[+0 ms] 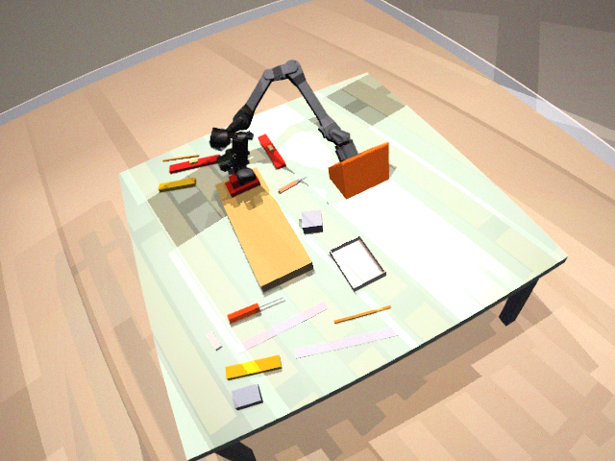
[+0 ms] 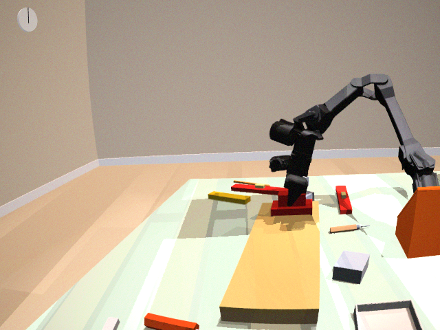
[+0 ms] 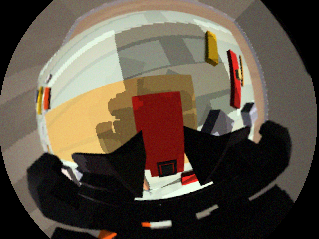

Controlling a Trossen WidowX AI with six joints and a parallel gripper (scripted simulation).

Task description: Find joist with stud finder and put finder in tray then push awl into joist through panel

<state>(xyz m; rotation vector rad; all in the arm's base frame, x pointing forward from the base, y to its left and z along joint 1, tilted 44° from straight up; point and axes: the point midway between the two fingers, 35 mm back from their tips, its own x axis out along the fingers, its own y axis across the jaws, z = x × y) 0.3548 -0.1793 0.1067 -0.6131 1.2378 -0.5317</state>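
My gripper tip is 51 cm to the right of the white tray, 19 cm past it and 5 cm above it. Also, from my gripper tip: awl (19 cm behind, 7 cm to the left, 6 cm below); red stud finder (2 cm behind, 2 cm above).
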